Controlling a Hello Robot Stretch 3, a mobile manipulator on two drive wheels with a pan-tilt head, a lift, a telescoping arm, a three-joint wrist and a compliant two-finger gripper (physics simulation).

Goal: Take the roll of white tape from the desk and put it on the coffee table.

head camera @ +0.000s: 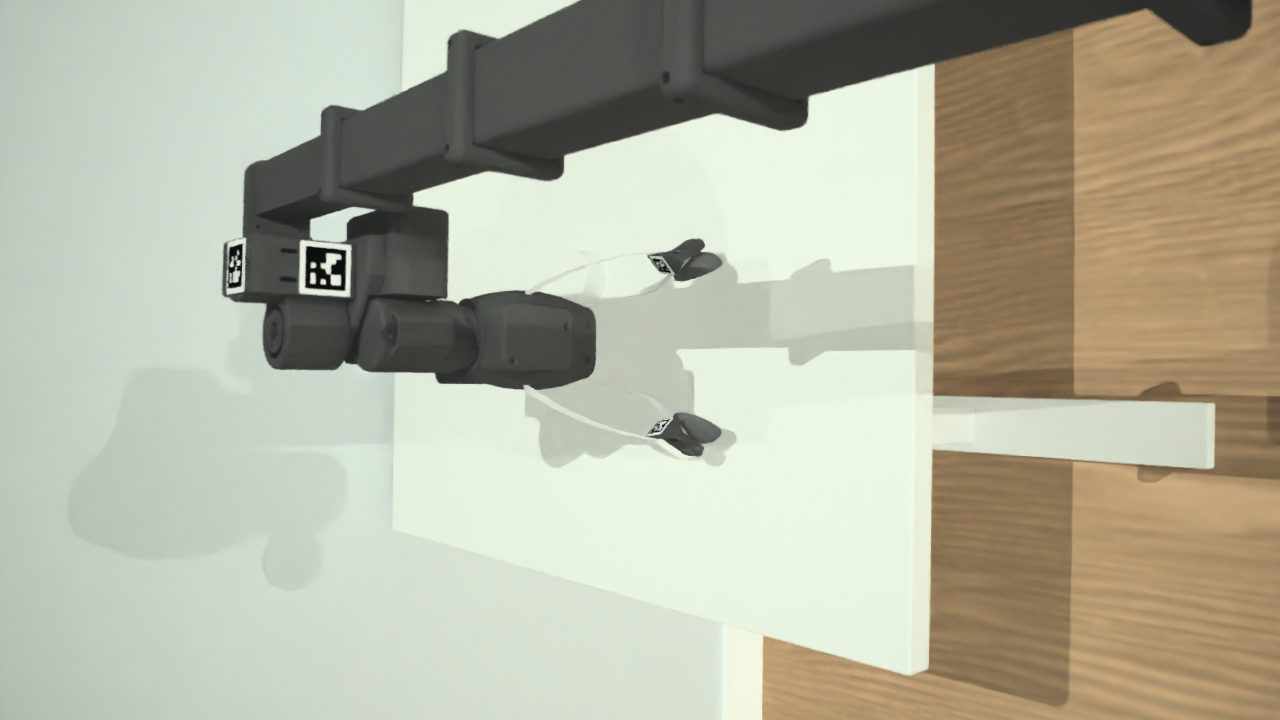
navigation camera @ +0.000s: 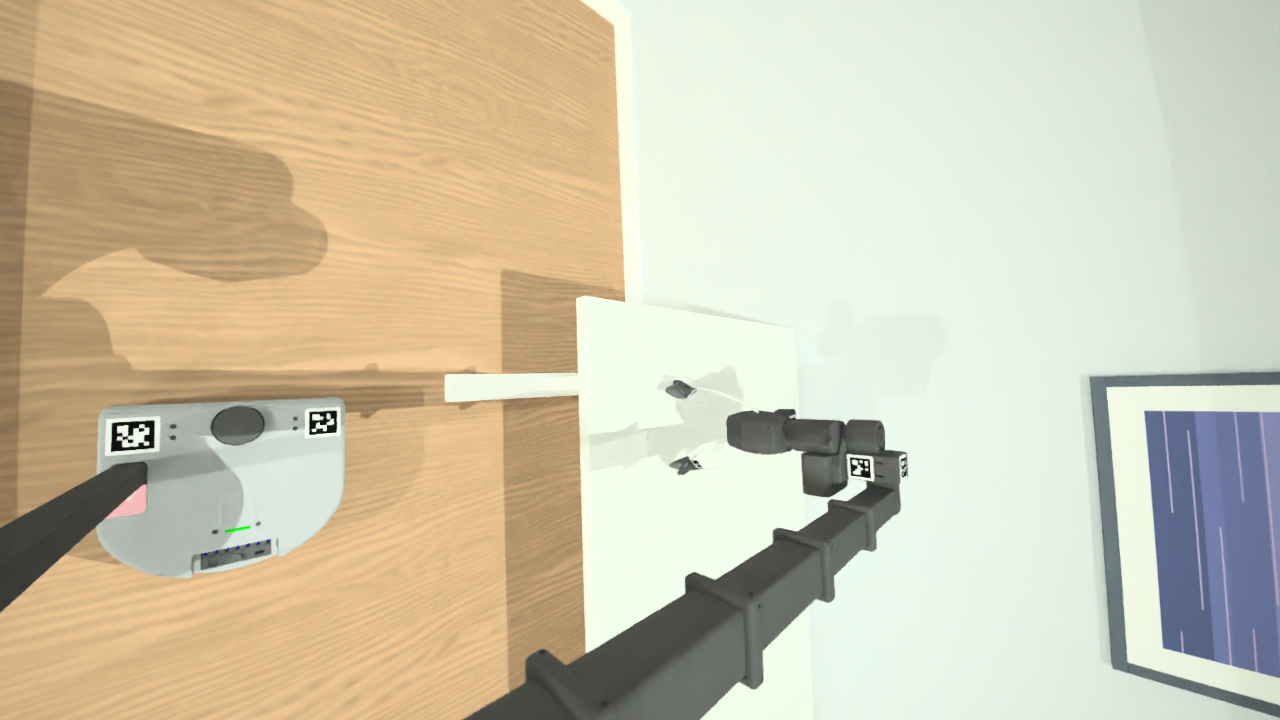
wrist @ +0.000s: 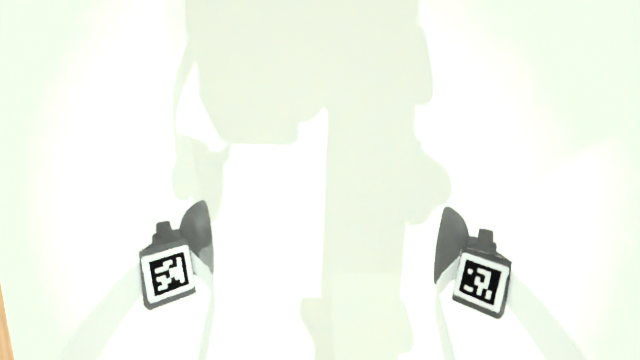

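The white desk lies below my gripper. The gripper is open, its two dark fingertips wide apart with no object between them. Its shadow falls on the desk top. In the head camera view a faint pale shape, perhaps the roll of white tape, lies on the desk between the gripper's palm and its upper fingertip, partly behind the thin finger strips. It is too pale to be sure. I cannot make the tape out in the wrist view. The coffee table does not show.
My telescoping arm reaches over the desk. A pale wall stands behind it, with a framed picture. A white desk leg extends toward my grey base on the wooden floor.
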